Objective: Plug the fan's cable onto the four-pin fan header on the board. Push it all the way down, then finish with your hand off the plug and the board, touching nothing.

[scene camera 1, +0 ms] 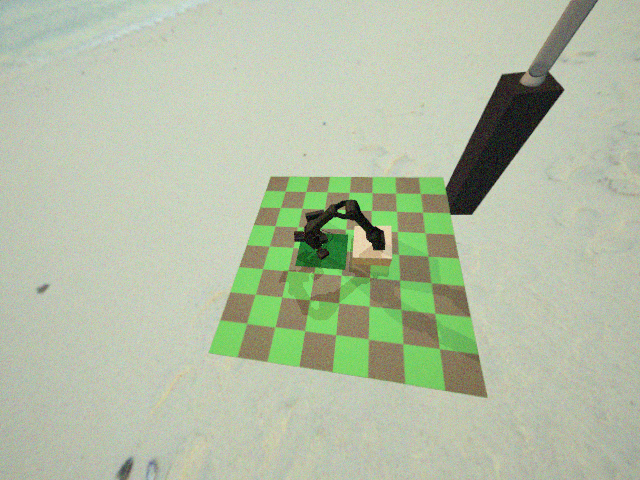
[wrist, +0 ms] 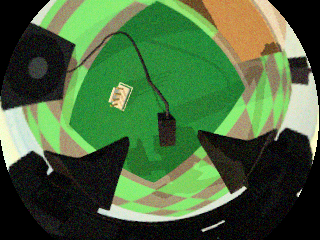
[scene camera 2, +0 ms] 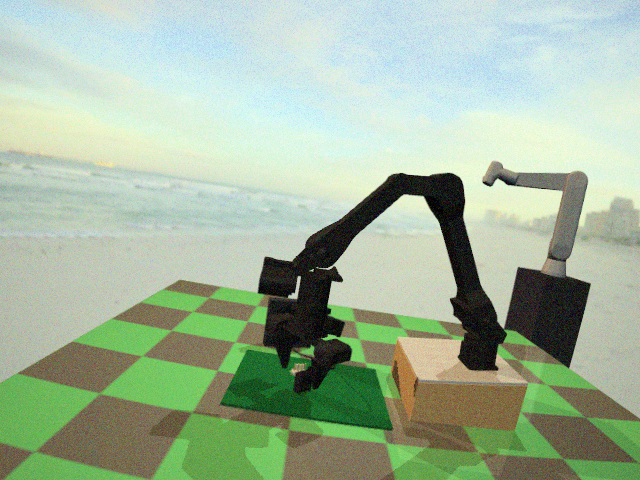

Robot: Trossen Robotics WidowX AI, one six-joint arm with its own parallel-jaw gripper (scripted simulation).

Labels:
same spot on dark green board: (scene camera 1: 337,246) = (scene camera 2: 353,384)

